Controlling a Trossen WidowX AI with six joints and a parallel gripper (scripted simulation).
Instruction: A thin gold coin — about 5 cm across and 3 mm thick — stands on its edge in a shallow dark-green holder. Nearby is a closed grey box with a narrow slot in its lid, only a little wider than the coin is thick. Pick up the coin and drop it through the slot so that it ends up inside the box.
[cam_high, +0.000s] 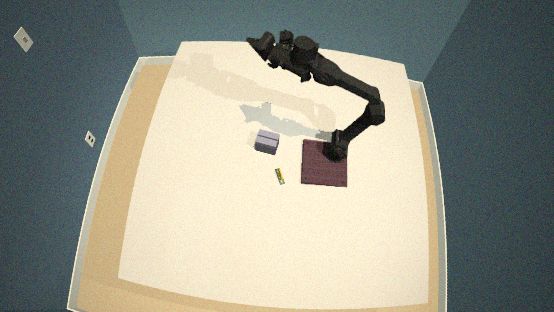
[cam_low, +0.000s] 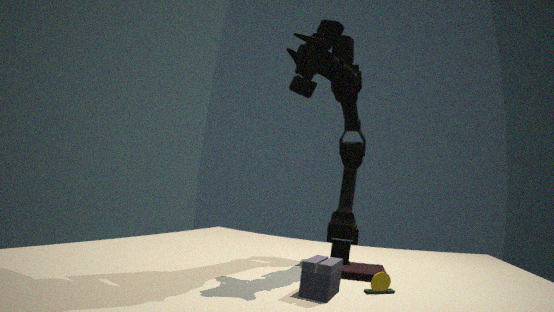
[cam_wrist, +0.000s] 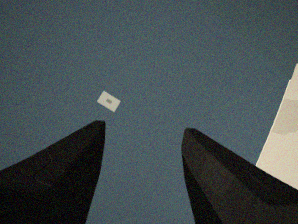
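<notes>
The gold coin lies 12 cm behind my gripper tip, 23 cm to the left of it and 49 cm below it.
</notes>
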